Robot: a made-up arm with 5 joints. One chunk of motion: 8 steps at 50 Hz.
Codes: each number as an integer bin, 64 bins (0 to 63) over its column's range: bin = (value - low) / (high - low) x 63, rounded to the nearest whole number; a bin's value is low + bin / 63 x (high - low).
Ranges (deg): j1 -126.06..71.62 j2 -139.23..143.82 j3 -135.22..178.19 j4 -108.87..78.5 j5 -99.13..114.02
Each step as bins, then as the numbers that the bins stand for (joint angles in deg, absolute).
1 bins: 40 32 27 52 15
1 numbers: -0.55 4.54 -0.90 45.78 -48.38
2 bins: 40 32 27 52 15
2 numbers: -0.55 4.54 -0.90 45.78 -48.38
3 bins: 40 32 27 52 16
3 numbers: -0.55 4.54 -0.90 45.78 -45.00
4 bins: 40 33 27 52 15
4 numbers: -0.55 9.03 -0.90 45.78 -48.38
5 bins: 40 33 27 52 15
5 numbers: -0.55 9.03 -0.90 45.78 -48.38
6 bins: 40 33 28 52 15
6 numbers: -0.55 9.03 4.07 45.78 -48.38
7 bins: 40 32 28 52 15
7 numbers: -0.55 4.54 4.07 45.78 -48.38
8 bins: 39 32 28 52 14
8 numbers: -3.69 4.54 4.07 45.78 -51.76
